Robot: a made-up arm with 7 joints.
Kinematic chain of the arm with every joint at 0, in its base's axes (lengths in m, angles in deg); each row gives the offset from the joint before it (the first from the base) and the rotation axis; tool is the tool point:
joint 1: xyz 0 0 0.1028 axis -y
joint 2: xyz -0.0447 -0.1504 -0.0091 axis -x
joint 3: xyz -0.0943 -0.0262 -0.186 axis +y
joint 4: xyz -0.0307 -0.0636 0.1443 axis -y
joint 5: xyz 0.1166 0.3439 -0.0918 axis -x
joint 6: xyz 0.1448 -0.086 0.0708 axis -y
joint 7: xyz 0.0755 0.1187 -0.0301 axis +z
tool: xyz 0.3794 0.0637 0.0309
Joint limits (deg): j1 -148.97..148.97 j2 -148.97..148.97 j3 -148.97..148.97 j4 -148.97..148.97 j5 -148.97..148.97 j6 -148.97..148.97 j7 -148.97..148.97
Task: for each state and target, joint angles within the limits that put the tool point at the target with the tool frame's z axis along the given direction. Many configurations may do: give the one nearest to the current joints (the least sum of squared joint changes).
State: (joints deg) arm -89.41 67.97 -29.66 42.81 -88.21 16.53 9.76
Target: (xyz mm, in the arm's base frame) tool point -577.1 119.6 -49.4 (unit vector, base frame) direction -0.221 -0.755 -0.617
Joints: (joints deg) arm -133.90 53.14 15.63 21.05 -126.69 -33.60 -15.09
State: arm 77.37 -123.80 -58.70 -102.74 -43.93 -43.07 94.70
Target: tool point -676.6 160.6 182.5 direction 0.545 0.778 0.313
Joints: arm 72.83 -111.25 -34.36 -136.27 -50.20 -27.55 65.49
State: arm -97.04 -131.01 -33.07 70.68 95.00 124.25 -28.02
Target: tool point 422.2 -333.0 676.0 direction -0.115 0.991 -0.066
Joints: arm -83.03 -101.70 -34.24 49.07 63.27 111.04 -50.32
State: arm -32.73 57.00 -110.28 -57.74 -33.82 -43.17 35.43
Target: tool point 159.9 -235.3 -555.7 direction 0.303 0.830 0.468
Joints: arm -14.46 76.42 -105.37 -103.39 -19.05 -12.04 37.87
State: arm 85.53 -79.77 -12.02 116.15 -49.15 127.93 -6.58
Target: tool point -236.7 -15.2 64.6 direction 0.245 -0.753 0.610
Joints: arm 67.01 -131.63 -22.11 144.85 -36.52 148.97 -14.97
